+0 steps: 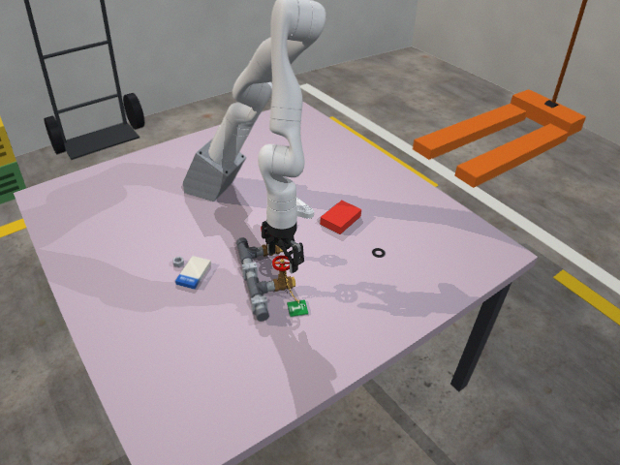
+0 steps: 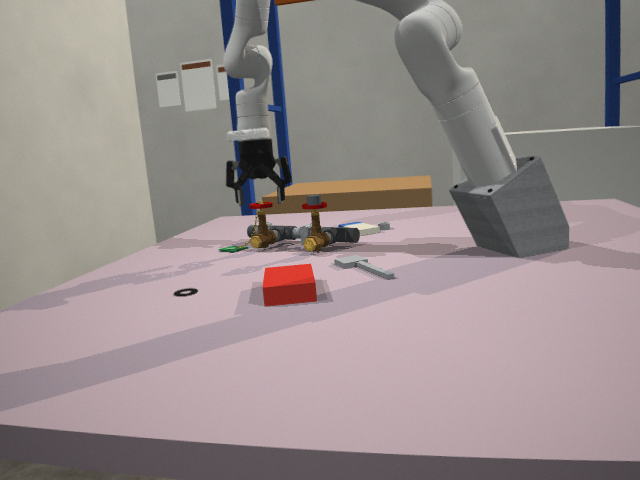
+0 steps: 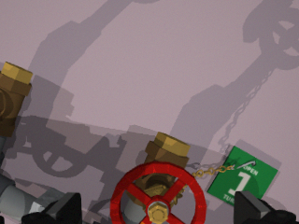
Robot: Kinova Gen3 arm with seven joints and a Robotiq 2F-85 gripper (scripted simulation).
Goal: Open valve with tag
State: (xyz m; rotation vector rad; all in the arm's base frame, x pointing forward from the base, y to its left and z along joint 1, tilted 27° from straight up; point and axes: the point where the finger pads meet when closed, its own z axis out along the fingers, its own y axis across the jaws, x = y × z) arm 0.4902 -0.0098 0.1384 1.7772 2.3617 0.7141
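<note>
Right now the green tag is 80 mm ahead of my hand, 20 mm to the left of it and 110 mm below it. The rest, counted from my hand: grey nut (200 mm behind, 260 mm to the right, 100 mm below); then grey hammer-shaped tool (290 mm behind, 120 mm to the left, 110 mm below); then blue box (140 mm behind, 220 mm to the right, 100 mm below).
</note>
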